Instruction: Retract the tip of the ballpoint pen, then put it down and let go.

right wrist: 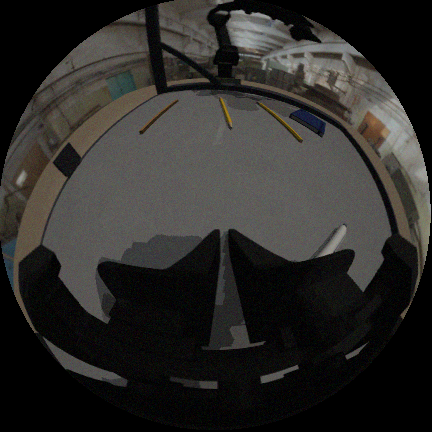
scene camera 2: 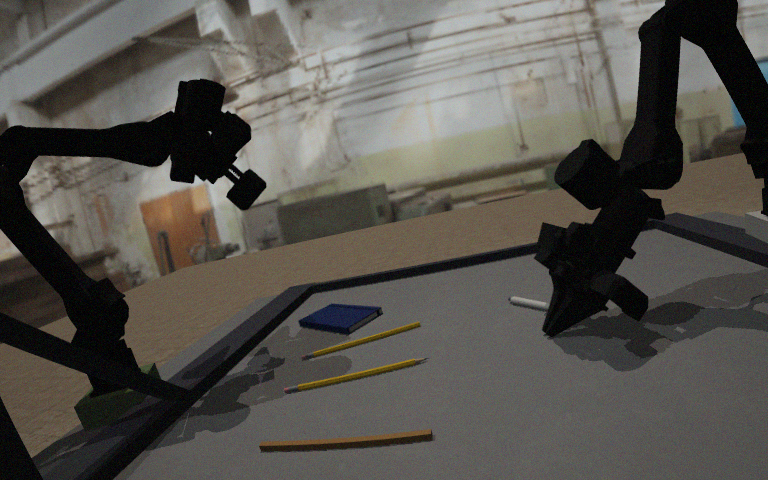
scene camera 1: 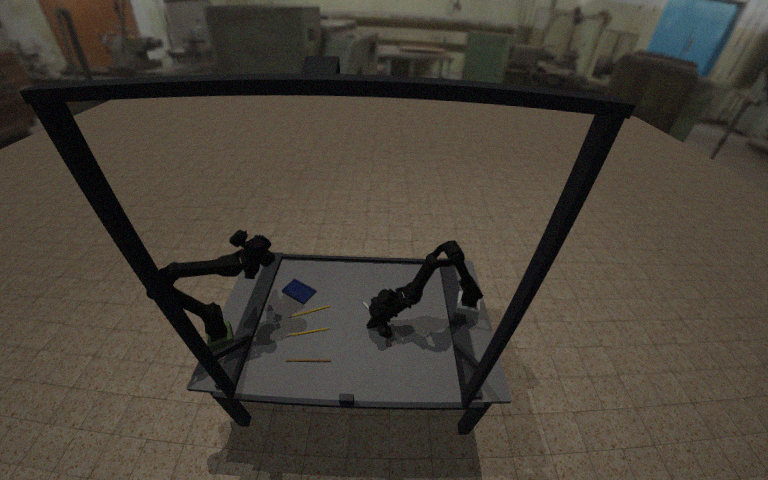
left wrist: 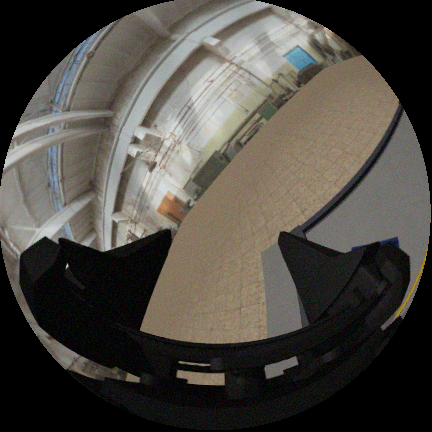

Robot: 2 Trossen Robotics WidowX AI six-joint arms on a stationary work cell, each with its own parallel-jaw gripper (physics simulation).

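Seen in the pictures: left gripper, fingertip midpoint: (scene camera 2: 231, 170) (left wrist: 226, 236); right gripper, fingertip midpoint: (right wrist: 223, 234) (scene camera 2: 546, 333) (scene camera 1: 367, 326); left arm's base, link origin: (right wrist: 224, 76) (scene camera 1: 218, 333); right arm's base, link origin: (scene camera 1: 469, 301).
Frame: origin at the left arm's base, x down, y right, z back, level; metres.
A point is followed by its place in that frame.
The white ballpoint pen (scene camera 1: 365, 305) @(x 0.031, y 0.130, z -0.620 m) (scene camera 2: 527, 303) @(x 0.032, y 0.142, z -0.621 m) (right wrist: 335, 241) @(x 0.029, y 0.136, z -0.625 m) lies on the table, its nearer part hidden behind my right gripper (scene camera 1: 370, 324) @(x 0.037, y 0.232, z -0.576 m) (scene camera 2: 548, 333) @(x 0.037, y 0.232, z -0.576 m) (right wrist: 225, 231) @(x 0.037, y 0.232, z -0.576 m). That gripper points down low over the table with its fingertips almost together. In the right wrist view table and shadow show through the narrow gap, and the pen lies beyond the right-hand finger. The pen's tip is hidden, so I cannot tell whether it is out. My left gripper (left wrist: 226, 236) @(x -0.282, y -0.178, z -0.259 m) is open and empty, raised near the table's far left corner, away from the pen.
A blue book (scene camera 1: 299, 290) @(x 0.028, y -0.093, z -0.382 m) (scene camera 2: 340, 318) @(x 0.028, y -0.070, z -0.378 m) (right wrist: 308, 121) @(x 0.028, y -0.050, z -0.408 m), two yellow pencils (scene camera 2: 362, 341) @(x 0.036, y 0.043, z -0.384 m) (scene camera 2: 356, 374) @(x 0.034, y 0.142, z -0.347 m) and an orange-brown stick (scene camera 1: 308, 360) @(x 0.035, y 0.264, z -0.296 m) (scene camera 2: 346, 440) @(x 0.033, y 0.266, z -0.301 m) (right wrist: 159, 116) @(x 0.038, y 0.269, z -0.319 m) lie at the left of the table in the scene views. A dark frame (scene camera 1: 328, 86) @(x -0.992, y 0.504, z -0.373 m) stands around the table.
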